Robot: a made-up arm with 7 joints.
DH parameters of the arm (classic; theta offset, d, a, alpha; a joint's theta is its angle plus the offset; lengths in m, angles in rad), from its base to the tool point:
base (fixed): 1.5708 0.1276 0 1.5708
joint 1: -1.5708 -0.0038 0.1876 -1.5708
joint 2: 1.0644 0 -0.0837 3.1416
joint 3: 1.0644 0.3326 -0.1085 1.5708
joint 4: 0 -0.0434 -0.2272 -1.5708
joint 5: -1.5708 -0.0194 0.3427 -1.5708
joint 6: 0 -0.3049 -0.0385 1.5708
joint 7: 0 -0.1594 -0.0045 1.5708
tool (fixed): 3.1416 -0.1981 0 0
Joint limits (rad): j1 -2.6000..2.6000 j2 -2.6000..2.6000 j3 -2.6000..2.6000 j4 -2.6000..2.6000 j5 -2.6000..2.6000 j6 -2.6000..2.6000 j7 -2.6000..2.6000
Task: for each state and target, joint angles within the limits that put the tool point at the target. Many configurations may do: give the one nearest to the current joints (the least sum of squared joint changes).
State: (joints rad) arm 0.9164 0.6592 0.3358 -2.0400 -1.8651 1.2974 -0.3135
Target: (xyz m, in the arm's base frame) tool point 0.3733 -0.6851 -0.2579
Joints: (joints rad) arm 0.4165 0.6005 0.3412 -1.7695 -1.8616 1.0077 -0.6486
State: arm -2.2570 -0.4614 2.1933 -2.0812 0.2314 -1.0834 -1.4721
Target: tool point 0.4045 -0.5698 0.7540
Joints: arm -1.6466 -0.1601 1.9742 -2.0055 0.3851 -0.9788 -1.5249
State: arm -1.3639 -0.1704 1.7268 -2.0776 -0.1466 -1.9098 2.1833
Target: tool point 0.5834 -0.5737 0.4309
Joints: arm -1.3309 -0.6908 2.0684 -2.1228 0.7830 -2.2986 1.9373
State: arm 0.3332 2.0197 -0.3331 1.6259 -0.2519 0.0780 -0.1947
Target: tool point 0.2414 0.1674 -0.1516
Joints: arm 0.1314 2.2161 -0.5678 1.1597 -0.3006 0.0968 -0.1849
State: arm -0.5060 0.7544 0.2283 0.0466 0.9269 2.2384 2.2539
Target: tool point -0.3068 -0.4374 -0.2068
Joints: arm 0.0896 0.5832 0.4183 -0.3992 1.5870 2.5321 2.1375
